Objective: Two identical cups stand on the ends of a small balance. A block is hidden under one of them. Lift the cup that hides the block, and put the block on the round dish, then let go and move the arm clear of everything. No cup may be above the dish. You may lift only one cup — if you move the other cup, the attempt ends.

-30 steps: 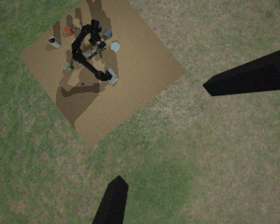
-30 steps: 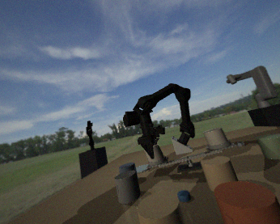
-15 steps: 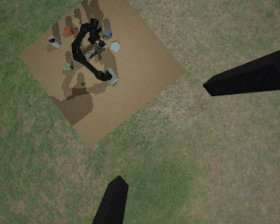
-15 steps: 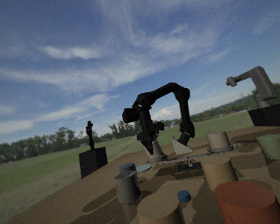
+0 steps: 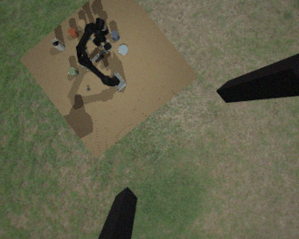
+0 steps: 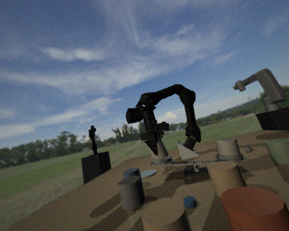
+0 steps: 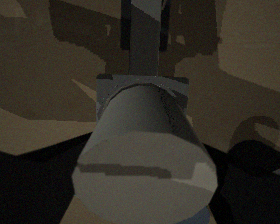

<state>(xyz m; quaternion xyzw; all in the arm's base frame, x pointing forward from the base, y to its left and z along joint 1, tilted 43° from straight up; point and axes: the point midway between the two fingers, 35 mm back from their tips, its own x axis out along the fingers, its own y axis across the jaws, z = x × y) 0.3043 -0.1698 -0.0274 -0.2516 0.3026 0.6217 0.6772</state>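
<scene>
The grey block is 10 mm to the left of my gripper tip and 20 mm below it. Round my gripper tip: grey cylinder: 180 mm ahead, 100 mm to the right, 60 mm below; then small blue disc: 220 mm ahead, 80 mm to the left, 90 mm below; then round pale blue dish: 90 mm behind, 100 mm to the right, 100 mm below.
</scene>
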